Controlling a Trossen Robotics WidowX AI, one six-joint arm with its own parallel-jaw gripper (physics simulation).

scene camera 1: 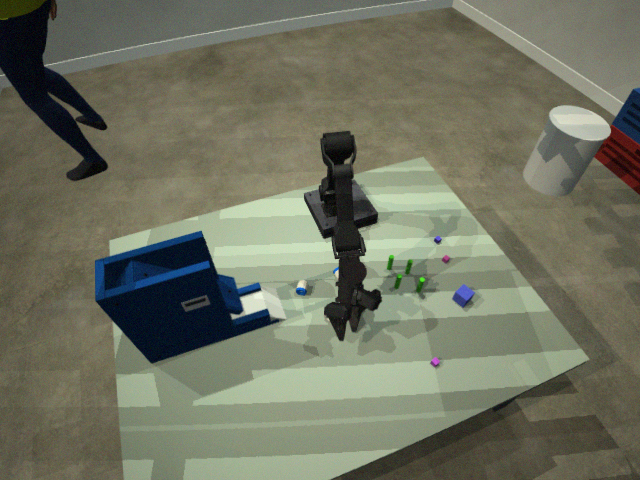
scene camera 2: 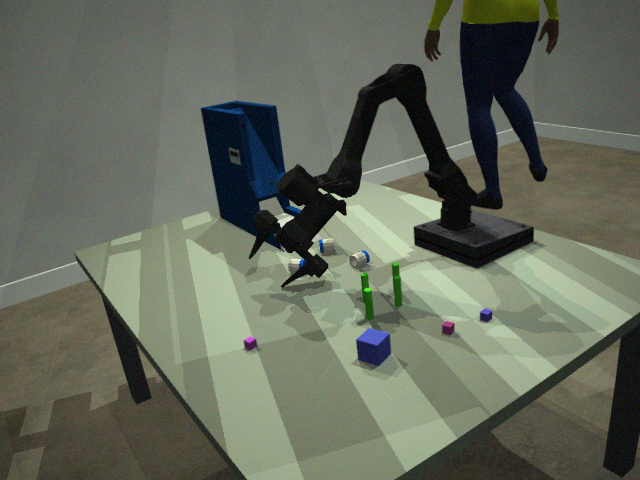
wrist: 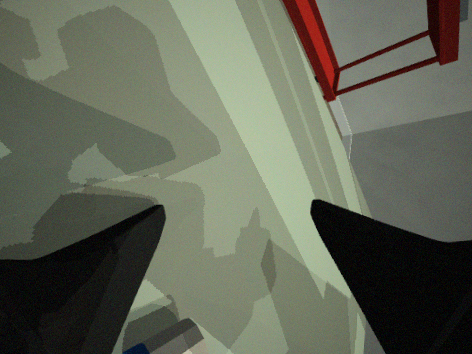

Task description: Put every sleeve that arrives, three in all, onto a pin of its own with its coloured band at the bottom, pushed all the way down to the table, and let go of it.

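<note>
My gripper (scene camera 1: 347,334) (scene camera 2: 266,271) (wrist: 238,209) is open and empty, low over the table and tilted. One white sleeve with a blue band (scene camera 2: 295,266) (wrist: 175,341) lies on its side close by the fingers, cut off at the bottom of the wrist view and mostly hidden by the gripper in scene camera 1. A second sleeve (scene camera 1: 301,287) (scene camera 2: 326,245) lies on its side near the chute. A third sleeve (scene camera 1: 336,272) (scene camera 2: 358,259) lies between the arm and the pins, partly behind the arm in scene camera 1. Several green pins (scene camera 1: 398,281) (scene camera 2: 368,304) stand upright and bare.
A tall blue dispenser (scene camera 1: 170,310) (scene camera 2: 227,175) with a short chute stands beyond the sleeves. A large blue cube (scene camera 1: 463,295) (scene camera 2: 373,346) is near the pins. Small cubes, magenta (scene camera 1: 435,362) (scene camera 2: 250,343), pink (scene camera 1: 445,258) (scene camera 2: 448,327) and blue (scene camera 1: 437,239) (scene camera 2: 485,314), lie around.
</note>
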